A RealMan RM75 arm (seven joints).
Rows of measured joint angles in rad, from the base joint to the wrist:
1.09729 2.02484 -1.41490 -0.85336 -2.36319 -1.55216 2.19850
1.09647 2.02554 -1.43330 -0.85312 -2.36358 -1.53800 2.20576
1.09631 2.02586 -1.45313 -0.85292 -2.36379 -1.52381 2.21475
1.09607 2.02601 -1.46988 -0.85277 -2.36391 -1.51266 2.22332
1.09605 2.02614 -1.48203 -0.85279 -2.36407 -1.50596 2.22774
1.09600 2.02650 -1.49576 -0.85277 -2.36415 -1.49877 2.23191
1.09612 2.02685 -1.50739 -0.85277 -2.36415 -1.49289 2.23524
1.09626 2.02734 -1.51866 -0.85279 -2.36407 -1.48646 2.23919
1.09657 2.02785 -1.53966 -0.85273 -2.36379 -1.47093 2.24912
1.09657 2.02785 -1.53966 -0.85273 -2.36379 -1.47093 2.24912
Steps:
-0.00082 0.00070 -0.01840 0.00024 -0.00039 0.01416 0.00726
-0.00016 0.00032 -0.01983 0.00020 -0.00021 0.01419 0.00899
-0.00024 0.00015 -0.01675 0.00015 -0.00012 0.01115 0.00857
-0.00002 0.00013 -0.01215 -0.00002 -0.00016 0.00670 0.00442
-0.00005 0.00036 -0.01373 0.00002 -0.00008 0.00719 0.00417
0.00012 0.00035 -0.01163 0.00000 0.00000 0.00588 0.00333
0.00014 0.00049 -0.01127 -0.00002 0.00008 0.00643 0.00395
0.00031 0.00051 -0.02100 0.00006 0.00028 0.01553 0.00993
0.00000 0.00000 0.00000 0.00000 0.00000 0.00000 0.00000

